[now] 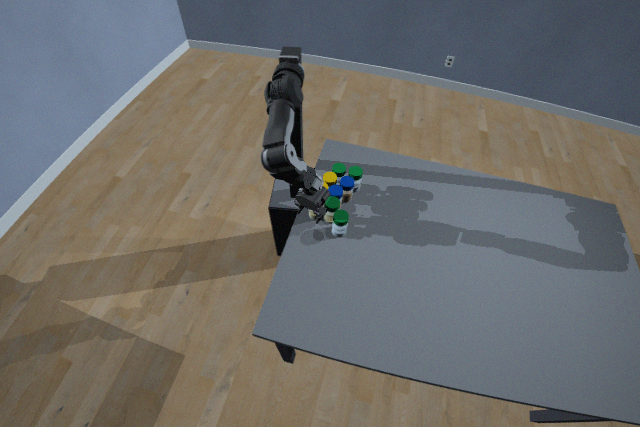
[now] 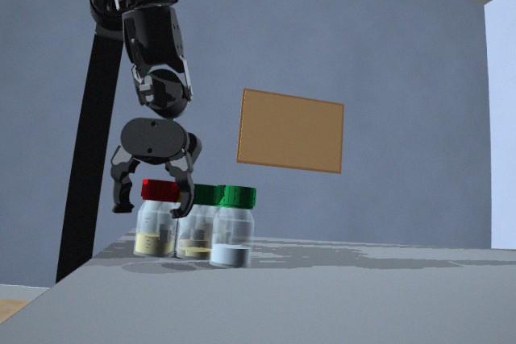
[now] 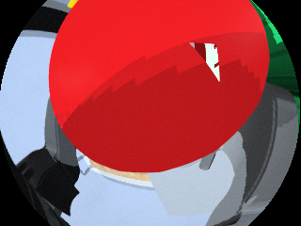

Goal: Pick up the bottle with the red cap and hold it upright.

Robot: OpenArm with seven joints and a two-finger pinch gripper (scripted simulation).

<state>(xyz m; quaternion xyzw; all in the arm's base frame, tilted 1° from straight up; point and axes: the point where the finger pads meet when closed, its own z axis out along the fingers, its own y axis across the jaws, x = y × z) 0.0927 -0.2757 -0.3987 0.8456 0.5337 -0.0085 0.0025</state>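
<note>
Right now the red-capped bottle is 3 cm to the left of my hand, 2 cm ahead of it and 1 cm below it. The rest, counted from my hand: yellow-capped bottle (9 cm to the left, 3 cm ahead, 1 cm below); then green-capped bottle (8 cm ahead, 2 cm to the left, 1 cm below).
</note>
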